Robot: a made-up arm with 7 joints. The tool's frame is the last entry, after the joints. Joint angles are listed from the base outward. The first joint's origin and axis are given. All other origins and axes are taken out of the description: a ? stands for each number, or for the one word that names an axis. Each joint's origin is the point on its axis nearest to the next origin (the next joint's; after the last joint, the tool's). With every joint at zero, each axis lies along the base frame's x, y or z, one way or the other. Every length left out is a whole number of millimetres.
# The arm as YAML. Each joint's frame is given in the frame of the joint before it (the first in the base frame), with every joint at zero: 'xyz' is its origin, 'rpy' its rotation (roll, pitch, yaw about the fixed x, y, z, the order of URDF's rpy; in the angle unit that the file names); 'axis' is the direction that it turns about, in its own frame. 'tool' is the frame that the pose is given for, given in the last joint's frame.
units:
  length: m
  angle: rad
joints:
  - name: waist
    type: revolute
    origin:
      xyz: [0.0, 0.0, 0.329]
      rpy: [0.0, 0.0, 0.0]
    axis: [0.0, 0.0, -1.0]
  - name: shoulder
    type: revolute
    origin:
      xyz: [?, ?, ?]
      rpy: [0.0, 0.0, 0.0]
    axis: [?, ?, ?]
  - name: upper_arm
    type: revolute
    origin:
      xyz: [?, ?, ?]
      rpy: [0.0, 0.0, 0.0]
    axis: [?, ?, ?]
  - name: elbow
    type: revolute
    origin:
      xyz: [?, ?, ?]
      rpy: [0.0, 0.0, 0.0]
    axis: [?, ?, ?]
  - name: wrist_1
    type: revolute
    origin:
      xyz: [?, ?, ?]
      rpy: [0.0, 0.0, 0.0]
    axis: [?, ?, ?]
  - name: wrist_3
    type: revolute
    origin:
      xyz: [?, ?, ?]
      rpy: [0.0, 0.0, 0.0]
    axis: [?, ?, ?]
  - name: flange
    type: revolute
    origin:
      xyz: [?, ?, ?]
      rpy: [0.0, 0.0, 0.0]
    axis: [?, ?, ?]
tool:
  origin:
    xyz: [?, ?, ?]
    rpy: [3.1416, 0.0, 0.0]
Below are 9 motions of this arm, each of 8 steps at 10 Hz.
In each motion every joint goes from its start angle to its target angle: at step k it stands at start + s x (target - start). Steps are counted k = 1, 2, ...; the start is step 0. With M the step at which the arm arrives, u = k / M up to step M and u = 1 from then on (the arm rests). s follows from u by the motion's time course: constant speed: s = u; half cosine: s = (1 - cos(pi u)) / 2; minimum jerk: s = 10 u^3 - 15 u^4 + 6 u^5.
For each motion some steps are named. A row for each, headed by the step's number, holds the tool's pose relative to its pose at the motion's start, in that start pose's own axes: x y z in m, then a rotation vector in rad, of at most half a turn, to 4 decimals.
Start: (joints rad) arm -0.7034 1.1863 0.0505 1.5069 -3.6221 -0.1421 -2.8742
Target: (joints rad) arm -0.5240 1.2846 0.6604 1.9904 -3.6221 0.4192 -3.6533
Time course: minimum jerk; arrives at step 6
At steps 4, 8:
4: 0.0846 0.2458 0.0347 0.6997 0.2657 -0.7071
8: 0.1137 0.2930 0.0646 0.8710 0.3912 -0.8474

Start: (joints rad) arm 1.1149 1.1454 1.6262 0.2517 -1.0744 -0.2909 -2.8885
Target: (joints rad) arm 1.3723 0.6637 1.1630 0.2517 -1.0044 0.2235 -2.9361
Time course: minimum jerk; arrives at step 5
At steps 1, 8:
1: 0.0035 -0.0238 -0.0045 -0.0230 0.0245 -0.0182
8: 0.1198 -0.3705 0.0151 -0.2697 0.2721 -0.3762

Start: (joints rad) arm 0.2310 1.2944 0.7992 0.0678 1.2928 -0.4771 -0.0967
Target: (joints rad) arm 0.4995 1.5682 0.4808 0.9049 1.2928 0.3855 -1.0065
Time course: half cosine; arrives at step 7
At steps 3, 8:
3: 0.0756 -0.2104 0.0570 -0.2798 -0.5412 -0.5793
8: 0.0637 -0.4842 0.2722 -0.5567 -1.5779 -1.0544

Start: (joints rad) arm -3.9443 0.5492 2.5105 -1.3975 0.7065 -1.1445 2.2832
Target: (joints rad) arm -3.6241 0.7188 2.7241 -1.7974 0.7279 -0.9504 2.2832
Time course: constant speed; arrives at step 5
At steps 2, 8:
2: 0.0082 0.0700 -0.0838 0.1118 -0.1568 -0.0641
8: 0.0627 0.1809 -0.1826 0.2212 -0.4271 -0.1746

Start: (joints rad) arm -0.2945 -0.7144 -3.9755 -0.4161 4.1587 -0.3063 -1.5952
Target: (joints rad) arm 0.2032 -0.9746 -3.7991 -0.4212 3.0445 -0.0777 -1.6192
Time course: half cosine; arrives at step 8
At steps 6, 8:
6: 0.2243 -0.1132 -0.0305 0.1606 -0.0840 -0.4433
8: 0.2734 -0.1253 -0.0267 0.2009 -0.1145 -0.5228

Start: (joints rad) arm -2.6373 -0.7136 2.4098 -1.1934 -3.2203 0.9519 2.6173
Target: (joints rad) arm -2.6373 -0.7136 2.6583 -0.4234 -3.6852 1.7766 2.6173
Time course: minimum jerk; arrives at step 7
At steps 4, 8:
4: 0.0336 0.0205 0.1020 0.1432 0.1022 -0.0837
8: 0.0255 0.0290 0.1663 0.2123 0.1607 0.0036

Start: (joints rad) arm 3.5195 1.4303 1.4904 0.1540 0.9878 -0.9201 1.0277
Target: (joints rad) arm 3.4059 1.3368 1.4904 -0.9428 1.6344 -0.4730 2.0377
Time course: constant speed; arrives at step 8
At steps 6, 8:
6: 0.1355 0.2399 -0.0027 -0.0079 -0.3765 1.6849
8: 0.1534 0.3304 0.0315 -0.1499 -0.6622 2.1969

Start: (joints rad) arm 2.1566 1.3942 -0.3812 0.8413 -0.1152 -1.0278 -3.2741
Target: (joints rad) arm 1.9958 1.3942 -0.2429 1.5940 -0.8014 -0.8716 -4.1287
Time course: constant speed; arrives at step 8
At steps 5, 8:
5: -0.0981 -0.0145 0.1314 -0.5536 0.3911 -0.5350
8: -0.1132 -0.0276 0.2263 -0.9999 0.4012 -0.7145

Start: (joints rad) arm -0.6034 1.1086 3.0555 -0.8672 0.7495 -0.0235 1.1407
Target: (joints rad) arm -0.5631 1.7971 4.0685 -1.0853 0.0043 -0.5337 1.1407
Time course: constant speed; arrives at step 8
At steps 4, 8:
4: -0.0763 0.3108 -0.0615 0.7304 0.4205 -0.0356
8: -0.1383 0.5403 0.0082 1.2574 0.9429 0.0124

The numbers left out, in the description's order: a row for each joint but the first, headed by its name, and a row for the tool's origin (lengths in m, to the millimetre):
shoulder: xyz 0.0 -0.015 0.0, axis 0.0 1.0 0.0
upper_arm: xyz 0.0 0.0 0.551, axis 0.0 0.0 -1.0
elbow: xyz 0.0 -0.012 0.0, axis 0.0 1.0 0.0
wrist_1: xyz 0.0 0.0 0.222, axis 0.0 0.0 -1.0
wrist_3: xyz 0.0 0.0 0.0, axis 0.0 1.0 0.0
flange: xyz 0.0 0.0 0.088, axis 0.0 0.0 -1.0
tool: xyz 0.0 0.0 0.0

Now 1 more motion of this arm.
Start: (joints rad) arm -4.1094 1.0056 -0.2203 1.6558 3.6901 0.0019 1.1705
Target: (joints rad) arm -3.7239 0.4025 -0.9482 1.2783 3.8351 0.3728 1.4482
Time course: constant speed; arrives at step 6
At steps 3, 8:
3: 0.0285 -0.1225 0.2326 -0.7394 -0.1609 0.1928
8: 0.1070 -0.1301 0.5165 -1.4562 -0.1726 0.4854

